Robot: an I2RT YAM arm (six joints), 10 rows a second.
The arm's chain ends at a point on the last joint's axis. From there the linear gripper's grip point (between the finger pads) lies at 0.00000 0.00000 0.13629 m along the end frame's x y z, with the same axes.
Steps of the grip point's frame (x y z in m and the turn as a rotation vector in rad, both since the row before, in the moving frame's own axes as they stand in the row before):
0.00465 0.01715 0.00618 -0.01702 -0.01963 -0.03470
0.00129 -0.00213 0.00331 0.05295 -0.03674 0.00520
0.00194 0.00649 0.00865 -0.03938 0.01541 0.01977
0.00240 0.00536 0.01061 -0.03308 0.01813 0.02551
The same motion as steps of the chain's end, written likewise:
0.00728 0.01478 0.00623 -0.01702 -0.01963 -0.03470
0.00628 0.00509 0.00359 0.05295 -0.03674 0.00520
-0.00011 0.00110 0.00877 -0.03938 0.01541 0.01977
-0.00001 0.00082 0.01071 -0.03308 0.01813 0.02551

